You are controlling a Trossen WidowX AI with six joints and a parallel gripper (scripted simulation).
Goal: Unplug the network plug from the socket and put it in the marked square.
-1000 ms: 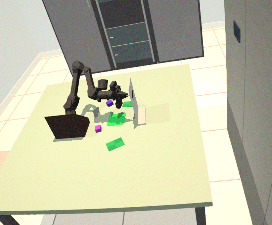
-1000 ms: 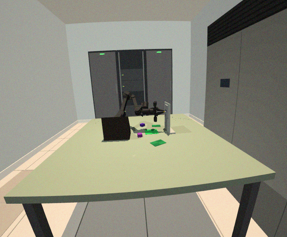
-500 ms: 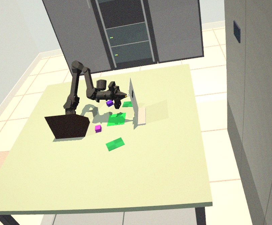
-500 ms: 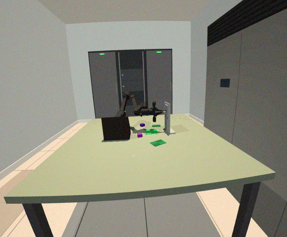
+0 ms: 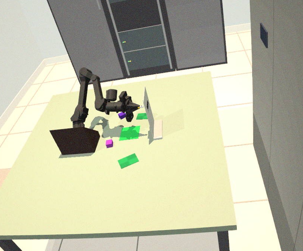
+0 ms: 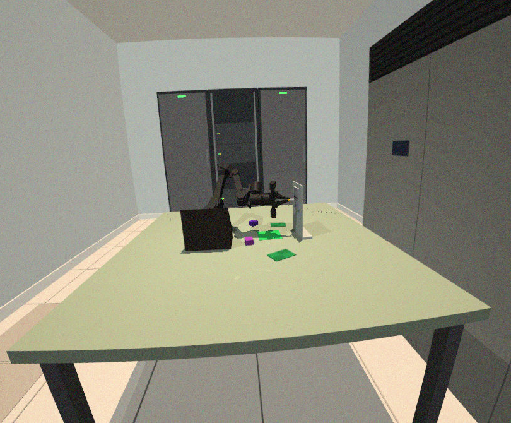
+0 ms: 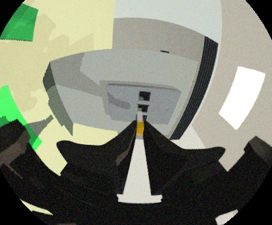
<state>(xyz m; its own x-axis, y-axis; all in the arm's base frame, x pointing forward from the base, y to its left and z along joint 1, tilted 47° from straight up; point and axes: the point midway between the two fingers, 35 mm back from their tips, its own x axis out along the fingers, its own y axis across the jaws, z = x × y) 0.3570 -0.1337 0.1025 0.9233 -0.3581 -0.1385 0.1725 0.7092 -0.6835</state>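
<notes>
Now: the green marked square 19 cm below my gripper tip, 11 cm behind it and 2 cm to the left of it. From my gripper tip the other things lie so: network plug (right at my gripper tip); then upright panel (7 cm below, 5 cm ahead).
</notes>
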